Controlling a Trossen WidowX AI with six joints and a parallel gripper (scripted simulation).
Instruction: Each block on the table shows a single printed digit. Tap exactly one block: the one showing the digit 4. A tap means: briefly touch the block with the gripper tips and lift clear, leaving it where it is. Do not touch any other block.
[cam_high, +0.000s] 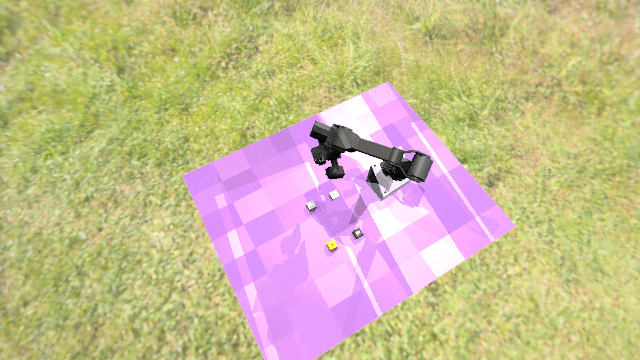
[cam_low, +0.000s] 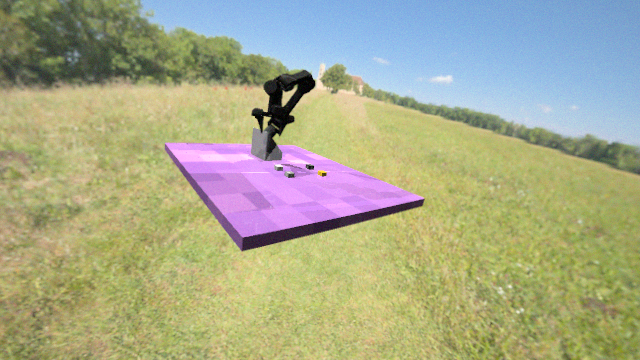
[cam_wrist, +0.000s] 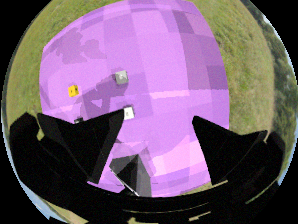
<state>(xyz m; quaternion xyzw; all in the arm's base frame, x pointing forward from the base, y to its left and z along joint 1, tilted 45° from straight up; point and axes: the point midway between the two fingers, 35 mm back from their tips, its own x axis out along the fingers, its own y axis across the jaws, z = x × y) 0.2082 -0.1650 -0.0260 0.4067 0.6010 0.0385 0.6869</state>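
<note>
My gripper tip is now 140 mm short of the yellow block, 230 mm to the right of it and 160 mm above it. From my gripper tip the other things lie so: white block: 70 mm to the left, 160 mm below; then black block: 30 mm ahead, 260 mm to the left, 160 mm below.
</note>
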